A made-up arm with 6 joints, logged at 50 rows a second.
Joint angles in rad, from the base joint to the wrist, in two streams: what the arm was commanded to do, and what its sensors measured. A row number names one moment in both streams.
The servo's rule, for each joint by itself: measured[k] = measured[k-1] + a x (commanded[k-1-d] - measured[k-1]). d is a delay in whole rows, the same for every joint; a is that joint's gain. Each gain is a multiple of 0.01, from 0.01 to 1. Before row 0 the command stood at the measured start. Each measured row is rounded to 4 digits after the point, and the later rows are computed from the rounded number. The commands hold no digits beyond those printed.
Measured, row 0:
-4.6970, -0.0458, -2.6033, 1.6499, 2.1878, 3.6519
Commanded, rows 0 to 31:
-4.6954, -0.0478, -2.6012, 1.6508, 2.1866, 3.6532
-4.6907, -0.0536, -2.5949, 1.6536, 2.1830, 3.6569
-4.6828, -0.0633, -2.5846, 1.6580, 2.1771, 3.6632
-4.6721, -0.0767, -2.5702, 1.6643, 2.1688, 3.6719
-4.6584, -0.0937, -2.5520, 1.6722, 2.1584, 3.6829
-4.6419, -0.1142, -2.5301, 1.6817, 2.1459, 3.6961
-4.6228, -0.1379, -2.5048, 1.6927, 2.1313, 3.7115
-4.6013, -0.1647, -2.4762, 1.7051, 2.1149, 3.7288
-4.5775, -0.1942, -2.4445, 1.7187, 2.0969, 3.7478
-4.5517, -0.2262, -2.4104, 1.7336, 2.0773, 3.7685
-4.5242, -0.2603, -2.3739, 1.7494, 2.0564, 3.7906
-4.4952, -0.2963, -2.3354, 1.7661, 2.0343, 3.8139
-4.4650, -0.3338, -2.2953, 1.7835, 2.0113, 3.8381
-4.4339, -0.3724, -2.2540, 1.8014, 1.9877, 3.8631
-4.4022, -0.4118, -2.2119, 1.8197, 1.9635, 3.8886
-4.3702, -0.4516, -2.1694, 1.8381, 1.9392, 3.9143
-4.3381, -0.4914, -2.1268, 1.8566, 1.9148, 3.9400
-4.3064, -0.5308, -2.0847, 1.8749, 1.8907, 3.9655
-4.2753, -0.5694, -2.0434, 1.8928, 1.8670, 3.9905
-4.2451, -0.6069, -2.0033, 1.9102, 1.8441, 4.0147
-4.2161, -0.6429, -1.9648, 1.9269, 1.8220, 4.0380
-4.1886, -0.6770, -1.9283, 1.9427, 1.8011, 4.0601
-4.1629, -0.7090, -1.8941, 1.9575, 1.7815, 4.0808
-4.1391, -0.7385, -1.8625, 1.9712, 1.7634, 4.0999
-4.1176, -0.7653, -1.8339, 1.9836, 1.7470, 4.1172
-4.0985, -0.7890, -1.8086, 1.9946, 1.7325, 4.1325
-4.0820, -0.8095, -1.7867, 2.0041, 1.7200, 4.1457
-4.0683, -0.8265, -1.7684, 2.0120, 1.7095, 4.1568
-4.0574, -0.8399, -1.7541, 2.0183, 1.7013, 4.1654
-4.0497, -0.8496, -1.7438, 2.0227, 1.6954, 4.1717
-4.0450, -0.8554, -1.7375, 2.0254, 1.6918, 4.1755
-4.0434, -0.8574, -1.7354, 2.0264, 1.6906, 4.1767
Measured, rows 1 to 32:
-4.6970, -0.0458, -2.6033, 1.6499, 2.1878, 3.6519
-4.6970, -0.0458, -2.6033, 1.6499, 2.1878, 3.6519
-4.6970, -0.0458, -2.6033, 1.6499, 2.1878, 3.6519
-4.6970, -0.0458, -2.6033, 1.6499, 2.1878, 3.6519
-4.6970, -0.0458, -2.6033, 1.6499, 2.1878, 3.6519
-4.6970, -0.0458, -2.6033, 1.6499, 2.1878, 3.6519
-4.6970, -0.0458, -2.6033, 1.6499, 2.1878, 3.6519
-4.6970, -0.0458, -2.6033, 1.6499, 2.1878, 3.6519
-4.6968, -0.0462, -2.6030, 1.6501, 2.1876, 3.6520
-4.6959, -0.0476, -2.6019, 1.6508, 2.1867, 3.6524
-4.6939, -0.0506, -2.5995, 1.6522, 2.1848, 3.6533
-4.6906, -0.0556, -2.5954, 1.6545, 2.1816, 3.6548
-4.6858, -0.0628, -2.5893, 1.6579, 2.1770, 3.6570
-4.6792, -0.0726, -2.5810, 1.6624, 2.1708, 3.6601
-4.6707, -0.0850, -2.5703, 1.6682, 2.1629, 3.6642
-4.6603, -0.1001, -2.5571, 1.6752, 2.1533, 3.6694
-4.6479, -0.1180, -2.5413, 1.6835, 2.1420, 3.6757
-4.6335, -0.1386, -2.5230, 1.6930, 2.1291, 3.6831
-4.6171, -0.1617, -2.5021, 1.7037, 2.1146, 3.6917
-4.5988, -0.1873, -2.4788, 1.7156, 2.0985, 3.7015
-4.5787, -0.2151, -2.4531, 1.7285, 2.0811, 3.7124
-4.5570, -0.2450, -2.4252, 1.7424, 2.0624, 3.7245
-4.5338, -0.2767, -2.3953, 1.7571, 2.0426, 3.7376
-4.5093, -0.3099, -2.3637, 1.7725, 2.0219, 3.7517
-4.4836, -0.3444, -2.3305, 1.7885, 2.0005, 3.7668
-4.4570, -0.3798, -2.2961, 1.8049, 1.9785, 3.7827
-4.4297, -0.4158, -2.2607, 1.8216, 1.9562, 3.7993
-4.4020, -0.4521, -2.2247, 1.8384, 1.9338, 3.8165
-4.3741, -0.4884, -2.1883, 1.8552, 1.9114, 3.8342
-4.3463, -0.5242, -2.1519, 1.8718, 1.8893, 3.8523
-4.3188, -0.5593, -2.1158, 1.8881, 1.8677, 3.8706
-4.2918, -0.5933, -2.0803, 1.9039, 1.8468, 3.8889
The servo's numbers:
d 8
a 0.15 0.19 0.14 0.19 0.20 0.08

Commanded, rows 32 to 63:
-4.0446, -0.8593, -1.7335, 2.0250, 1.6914, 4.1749
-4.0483, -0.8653, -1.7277, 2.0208, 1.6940, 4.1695
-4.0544, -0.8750, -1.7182, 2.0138, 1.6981, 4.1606
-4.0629, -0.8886, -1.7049, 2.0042, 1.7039, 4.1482
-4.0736, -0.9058, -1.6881, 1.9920, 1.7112, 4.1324
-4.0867, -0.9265, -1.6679, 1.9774, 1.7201, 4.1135
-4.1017, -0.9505, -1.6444, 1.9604, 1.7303, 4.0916
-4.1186, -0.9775, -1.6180, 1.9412, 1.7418, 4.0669
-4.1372, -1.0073, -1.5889, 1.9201, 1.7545, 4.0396
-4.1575, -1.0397, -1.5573, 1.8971, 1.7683, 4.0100
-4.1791, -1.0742, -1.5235, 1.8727, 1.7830, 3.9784
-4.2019, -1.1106, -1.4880, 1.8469, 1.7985, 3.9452
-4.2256, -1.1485, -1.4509, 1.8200, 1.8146, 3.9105
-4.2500, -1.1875, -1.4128, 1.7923, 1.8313, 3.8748
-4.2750, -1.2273, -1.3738, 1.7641, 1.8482, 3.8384
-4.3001, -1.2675, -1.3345, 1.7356, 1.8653, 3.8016
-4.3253, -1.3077, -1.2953, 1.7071, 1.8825, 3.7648
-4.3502, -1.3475, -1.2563, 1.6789, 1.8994, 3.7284
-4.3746, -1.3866, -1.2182, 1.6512, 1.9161, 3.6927
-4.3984, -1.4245, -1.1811, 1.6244, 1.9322, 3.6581
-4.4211, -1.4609, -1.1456, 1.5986, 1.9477, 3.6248
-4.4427, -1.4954, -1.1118, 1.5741, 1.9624, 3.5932
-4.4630, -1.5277, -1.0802, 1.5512, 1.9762, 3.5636
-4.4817, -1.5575, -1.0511, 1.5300, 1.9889, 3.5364
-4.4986, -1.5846, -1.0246, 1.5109, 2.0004, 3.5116
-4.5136, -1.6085, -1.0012, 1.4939, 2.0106, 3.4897
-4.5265, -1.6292, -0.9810, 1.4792, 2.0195, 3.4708
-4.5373, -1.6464, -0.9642, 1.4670, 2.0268, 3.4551
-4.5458, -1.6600, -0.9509, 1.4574, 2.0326, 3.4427
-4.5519, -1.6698, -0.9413, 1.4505, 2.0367, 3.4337
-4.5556, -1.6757, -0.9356, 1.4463, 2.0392, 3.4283
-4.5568, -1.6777, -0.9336, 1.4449, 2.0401, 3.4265
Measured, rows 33 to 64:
-4.2657, -0.6260, -2.0458, 1.9190, 1.8268, 3.9072
-4.2406, -0.6570, -2.0126, 1.9334, 1.8079, 3.9252
-4.2168, -0.6860, -1.9810, 1.9468, 1.7903, 3.9428
-4.1945, -0.7127, -1.9512, 1.9592, 1.7741, 3.9599
-4.1739, -0.7369, -1.9236, 1.9704, 1.7595, 3.9763
-4.1553, -0.7583, -1.8984, 1.9803, 1.7467, 3.9919
-4.1388, -0.7767, -1.8759, 1.9889, 1.7357, 4.0066
-4.1245, -0.7920, -1.8562, 1.9960, 1.7267, 4.0202
-4.1125, -0.8048, -1.8390, 2.0015, 1.7196, 4.0326
-4.1029, -0.8163, -1.8234, 2.0052, 1.7145, 4.0436
-4.0956, -0.8275, -1.8087, 2.0068, 1.7112, 4.0530
-4.0907, -0.8391, -1.7942, 2.0063, 1.7097, 4.0606
-4.0881, -0.8518, -1.7793, 2.0036, 1.7100, 4.0663
-4.0879, -0.8660, -1.7637, 1.9986, 1.7120, 4.0701
-4.0900, -0.8821, -1.7470, 1.9913, 1.7157, 4.0718
-4.0943, -0.9002, -1.7289, 1.9818, 1.7209, 4.0714
-4.1007, -0.9205, -1.7093, 1.9701, 1.7276, 4.0689
-4.1092, -0.9431, -1.6880, 1.9562, 1.7357, 4.0642
-4.1197, -0.9680, -1.6650, 1.9403, 1.7452, 4.0573
-4.1320, -0.9951, -1.6402, 1.9226, 1.7559, 4.0483
-4.1460, -1.0242, -1.6137, 1.9031, 1.7676, 4.0373
-4.1616, -1.0552, -1.5856, 1.8820, 1.7803, 4.0243
-4.1786, -1.0879, -1.5559, 1.8596, 1.7939, 4.0094
-4.1968, -1.1220, -1.5249, 1.8360, 1.8082, 3.9928
-4.2161, -1.1573, -1.4928, 1.8115, 1.8231, 3.9746
-4.2362, -1.1934, -1.4597, 1.7863, 1.8384, 3.9549
-4.2570, -1.2301, -1.4259, 1.7606, 1.8539, 3.9339
-4.2782, -1.2670, -1.3916, 1.7347, 1.8696, 3.9118
-4.2996, -1.3038, -1.3572, 1.7088, 1.8852, 3.8888
-4.3211, -1.3402, -1.3228, 1.6832, 1.9006, 3.8652
-4.3424, -1.3758, -1.2888, 1.6581, 1.9157, 3.8411
-4.3633, -1.4103, -1.2555, 1.6338, 1.9303, 3.8167

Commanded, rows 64 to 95:
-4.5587, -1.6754, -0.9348, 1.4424, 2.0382, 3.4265
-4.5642, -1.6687, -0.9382, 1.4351, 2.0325, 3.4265
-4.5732, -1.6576, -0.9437, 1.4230, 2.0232, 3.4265
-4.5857, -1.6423, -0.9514, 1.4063, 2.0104, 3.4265
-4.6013, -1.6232, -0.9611, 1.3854, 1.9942, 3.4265
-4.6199, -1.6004, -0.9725, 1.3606, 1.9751, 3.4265
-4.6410, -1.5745, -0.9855, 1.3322, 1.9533, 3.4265
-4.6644, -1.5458, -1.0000, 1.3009, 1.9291, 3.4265
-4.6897, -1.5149, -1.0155, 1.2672, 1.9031, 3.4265
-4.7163, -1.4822, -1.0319, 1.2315, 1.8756, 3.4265
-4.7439, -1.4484, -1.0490, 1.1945, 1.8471, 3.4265
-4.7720, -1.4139, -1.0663, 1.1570, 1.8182, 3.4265
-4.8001, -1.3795, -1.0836, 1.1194, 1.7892, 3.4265
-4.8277, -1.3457, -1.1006, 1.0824, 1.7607, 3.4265
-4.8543, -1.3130, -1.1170, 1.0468, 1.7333, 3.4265
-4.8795, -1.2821, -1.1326, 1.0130, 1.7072, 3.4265
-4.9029, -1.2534, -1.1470, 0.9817, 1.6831, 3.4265
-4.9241, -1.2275, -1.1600, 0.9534, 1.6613, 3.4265
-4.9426, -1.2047, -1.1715, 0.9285, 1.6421, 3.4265
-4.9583, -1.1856, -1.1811, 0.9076, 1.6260, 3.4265
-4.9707, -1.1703, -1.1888, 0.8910, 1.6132, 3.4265
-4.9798, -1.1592, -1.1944, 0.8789, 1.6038, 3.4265
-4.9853, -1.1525, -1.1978, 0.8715, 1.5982, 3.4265
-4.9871, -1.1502, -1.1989, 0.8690, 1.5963, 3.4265
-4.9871, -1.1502, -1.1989, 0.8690, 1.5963, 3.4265
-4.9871, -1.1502, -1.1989, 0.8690, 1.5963, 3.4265
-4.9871, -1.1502, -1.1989, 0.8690, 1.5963, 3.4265
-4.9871, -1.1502, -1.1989, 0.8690, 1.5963, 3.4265
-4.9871, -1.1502, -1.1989, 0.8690, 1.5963, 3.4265
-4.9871, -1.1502, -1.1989, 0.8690, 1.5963, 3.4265
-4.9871, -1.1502, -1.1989, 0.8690, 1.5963, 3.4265
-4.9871, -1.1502, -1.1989, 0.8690, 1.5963, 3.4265
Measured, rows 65 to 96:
-4.3836, -1.4434, -1.2232, 1.6104, 1.9443, 3.7923
-4.4031, -1.4748, -1.1921, 1.5883, 1.9576, 3.7681
-4.4216, -1.5041, -1.1625, 1.5676, 1.9700, 3.7443
-4.4390, -1.5311, -1.1347, 1.5485, 1.9814, 3.7212
-4.4550, -1.5556, -1.1090, 1.5312, 1.9916, 3.6989
-4.4695, -1.5773, -1.0855, 1.5159, 2.0006, 3.6777
-4.4824, -1.5960, -1.0645, 1.5027, 2.0083, 3.6577
-4.4936, -1.6115, -1.0462, 1.4917, 2.0147, 3.6392
-4.5034, -1.6236, -1.0306, 1.4823, 2.0194, 3.6222
-4.5125, -1.6322, -1.0177, 1.4733, 2.0220, 3.6065
-4.5216, -1.6370, -1.0073, 1.4637, 2.0222, 3.5921
-4.5312, -1.6380, -0.9995, 1.4528, 2.0198, 3.5789
-4.5417, -1.6352, -0.9941, 1.4400, 2.0147, 3.5667
-4.5534, -1.6286, -0.9911, 1.4249, 2.0068, 3.5555
-4.5665, -1.6183, -0.9903, 1.4073, 1.9961, 3.5452
-4.5812, -1.6045, -0.9917, 1.3871, 1.9827, 3.5357
-4.5975, -1.5875, -0.9950, 1.3643, 1.9668, 3.5270
-4.6153, -1.5675, -1.0002, 1.3391, 1.9486, 3.5190
-4.6346, -1.5449, -1.0070, 1.3116, 1.9283, 3.5116
-4.6552, -1.5200, -1.0153, 1.2822, 1.9063, 3.5048
-4.6769, -1.4933, -1.0249, 1.2513, 1.8829, 3.4985
-4.6995, -1.4653, -1.0355, 1.2192, 1.8585, 3.4927
-4.7227, -1.4364, -1.0469, 1.1864, 1.8335, 3.4874
-4.7462, -1.4071, -1.0589, 1.1535, 1.8082, 3.4825
-4.7697, -1.3779, -1.0712, 1.1209, 1.7832, 3.4780
-4.7929, -1.3493, -1.0836, 1.0891, 1.7588, 3.4739
-4.8154, -1.3218, -1.0959, 1.0586, 1.7355, 3.4701
-4.8368, -1.2959, -1.1078, 1.0299, 1.7136, 3.4666
-4.8569, -1.2720, -1.1191, 1.0035, 1.6935, 3.4634
-4.8753, -1.2506, -1.1296, 0.9798, 1.6756, 3.4604
-4.8918, -1.2320, -1.1391, 0.9592, 1.6601, 3.4577
-4.9061, -1.2165, -1.1475, 0.9421, 1.6473, 3.4552

